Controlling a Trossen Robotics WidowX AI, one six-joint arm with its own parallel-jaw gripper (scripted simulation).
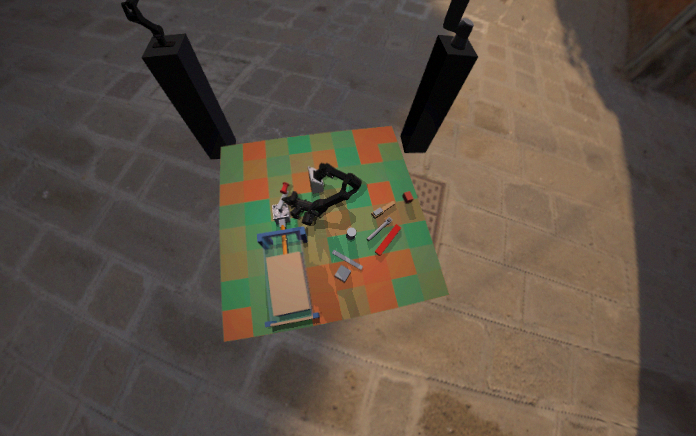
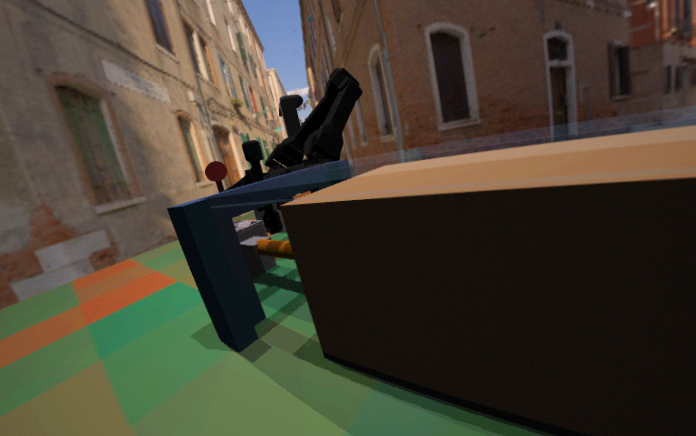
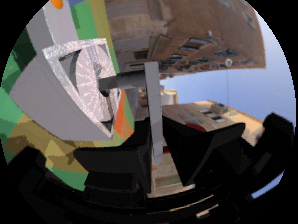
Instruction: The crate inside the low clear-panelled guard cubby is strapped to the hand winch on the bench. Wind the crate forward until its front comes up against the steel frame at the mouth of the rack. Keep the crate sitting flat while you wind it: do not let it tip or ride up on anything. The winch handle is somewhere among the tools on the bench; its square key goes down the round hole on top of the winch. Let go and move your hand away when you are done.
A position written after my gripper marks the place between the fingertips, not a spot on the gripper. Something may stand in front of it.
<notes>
I see my gripper (image 2: 219,199), a grey winch handle (image 3: 150,76) and a grey winch (image 3: 59,89).
My gripper also shows in image 3 (image 3: 154,119).
</notes>
